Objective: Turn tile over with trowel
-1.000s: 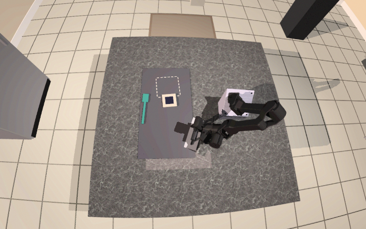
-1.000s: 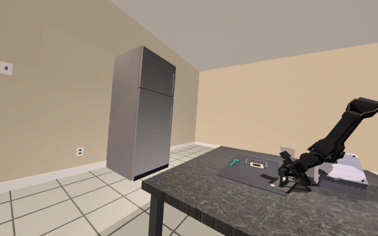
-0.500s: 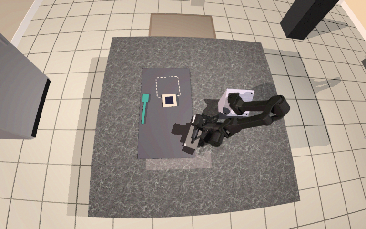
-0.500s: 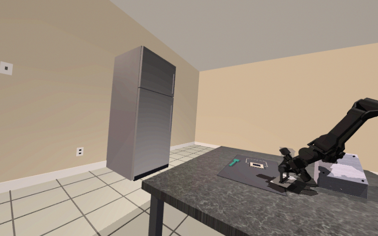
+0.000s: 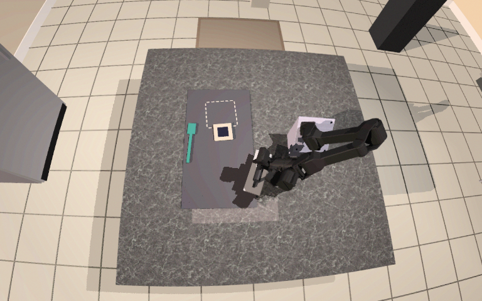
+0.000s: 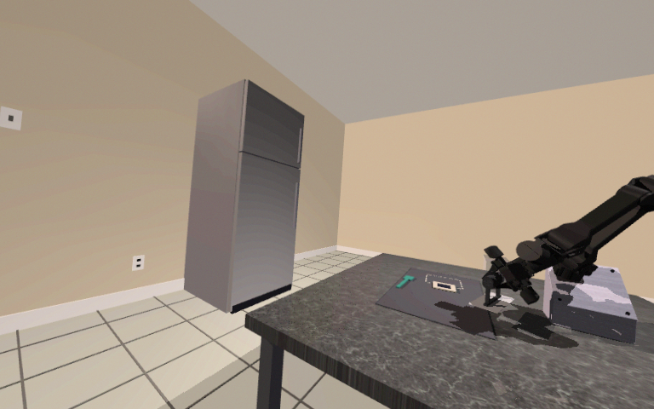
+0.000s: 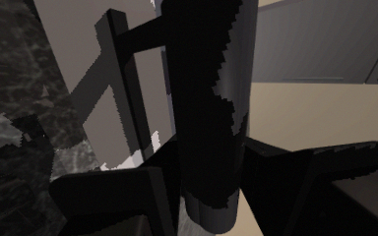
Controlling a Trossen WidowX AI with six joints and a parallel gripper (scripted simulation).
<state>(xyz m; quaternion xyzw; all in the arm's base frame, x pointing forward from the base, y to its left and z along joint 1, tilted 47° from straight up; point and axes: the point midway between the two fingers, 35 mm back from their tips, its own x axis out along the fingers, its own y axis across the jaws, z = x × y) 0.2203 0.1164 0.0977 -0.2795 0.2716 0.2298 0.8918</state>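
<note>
The grey mat lies 160 mm ahead of my gripper tip, 140 mm to the right of it and 120 mm below it. From my gripper tip the other things lie so: teal trowel: 300 mm ahead, 170 mm to the right, 100 mm below; then tile: 130 mm ahead, 200 mm to the right, 100 mm below.
</note>
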